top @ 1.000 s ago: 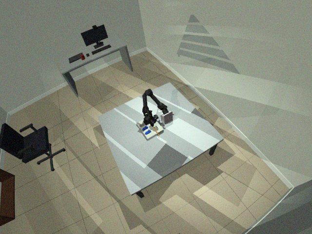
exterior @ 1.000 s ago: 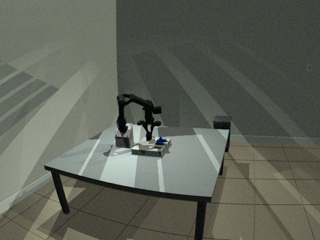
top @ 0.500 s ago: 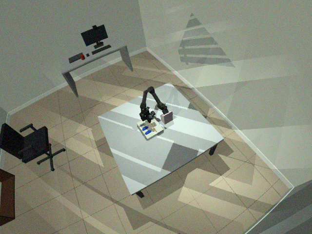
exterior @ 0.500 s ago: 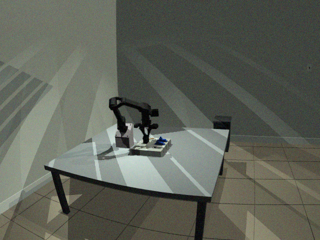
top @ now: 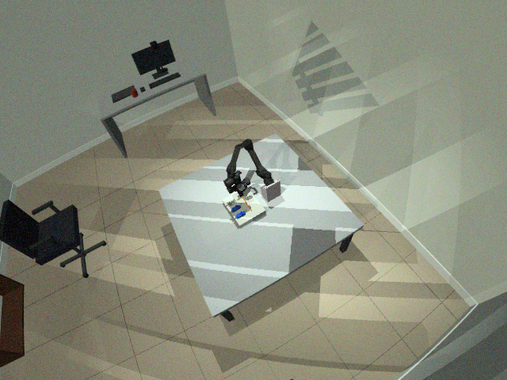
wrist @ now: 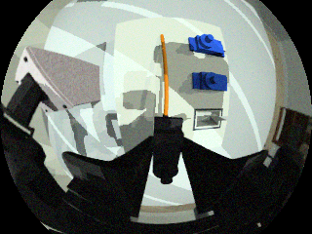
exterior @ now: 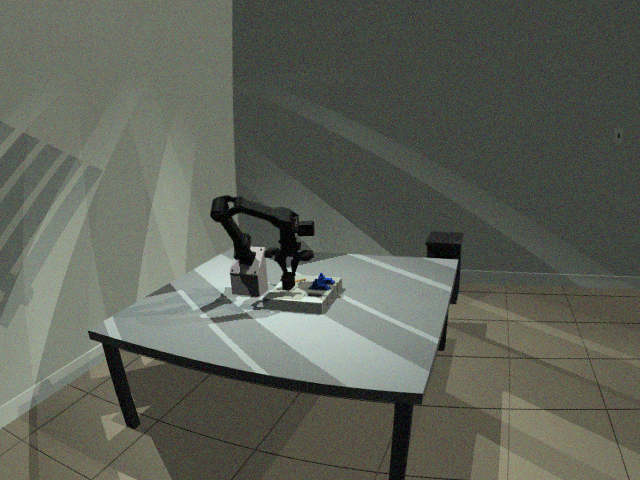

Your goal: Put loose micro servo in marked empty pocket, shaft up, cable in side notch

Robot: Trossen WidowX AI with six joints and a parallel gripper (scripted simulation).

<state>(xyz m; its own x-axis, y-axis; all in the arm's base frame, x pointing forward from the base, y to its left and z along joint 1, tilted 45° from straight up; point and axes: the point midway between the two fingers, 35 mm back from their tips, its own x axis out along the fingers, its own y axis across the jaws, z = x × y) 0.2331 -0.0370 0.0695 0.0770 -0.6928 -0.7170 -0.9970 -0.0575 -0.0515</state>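
My gripper tip is 20 mm past the white deck, 70 mm to the right of it and 100 mm above it.
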